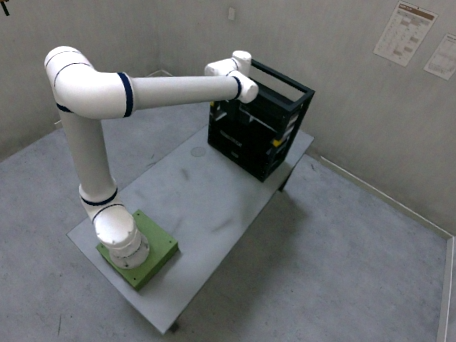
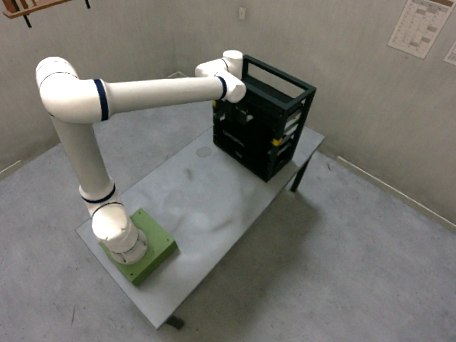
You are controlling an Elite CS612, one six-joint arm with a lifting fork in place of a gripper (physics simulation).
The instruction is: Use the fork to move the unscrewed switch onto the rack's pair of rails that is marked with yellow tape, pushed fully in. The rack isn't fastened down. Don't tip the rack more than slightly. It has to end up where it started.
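Note:
The black rack stands upright at the far end of the table. Yellow tape marks its near right post at about mid height, and more yellow tape shows on its left post. The arm's wrist is at the rack's upper front. The fork under the wrist is mostly hidden by the wrist and lost against the dark rack; its tines cannot be made out. The unscrewed switch cannot be told apart from the other dark units, and whether the fork bears anything cannot be seen.
The arm's base stands on a green block at the near end of the grey table. The forearm reaches above the table to the rack. The rack stands near the table's far edges. Walls rise behind it.

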